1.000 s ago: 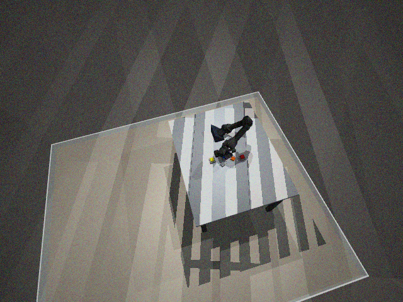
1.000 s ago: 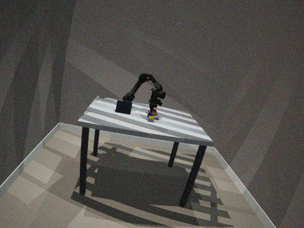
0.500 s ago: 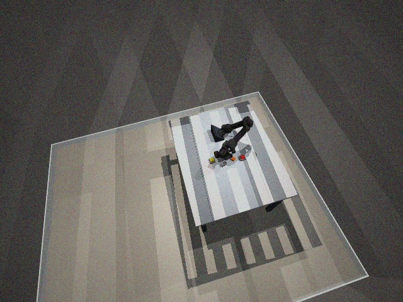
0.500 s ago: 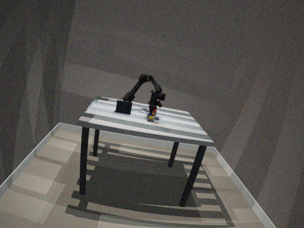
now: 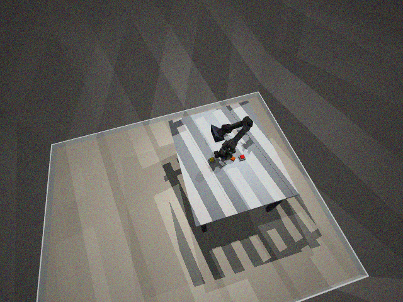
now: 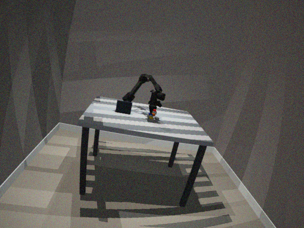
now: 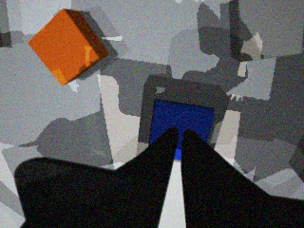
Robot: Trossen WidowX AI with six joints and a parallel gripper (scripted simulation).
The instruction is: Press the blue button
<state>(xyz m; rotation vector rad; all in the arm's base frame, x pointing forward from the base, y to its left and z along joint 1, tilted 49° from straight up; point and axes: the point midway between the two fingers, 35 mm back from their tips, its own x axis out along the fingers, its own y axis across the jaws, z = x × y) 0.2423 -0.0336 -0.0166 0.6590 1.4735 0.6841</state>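
The blue button lies 10 mm below my gripper tip. Also, from my gripper tip: yellow button (120 mm to the right); then red button (160 mm to the left, 50 mm ahead); then orange cube (80 mm to the left, 30 mm ahead, 20 mm below).
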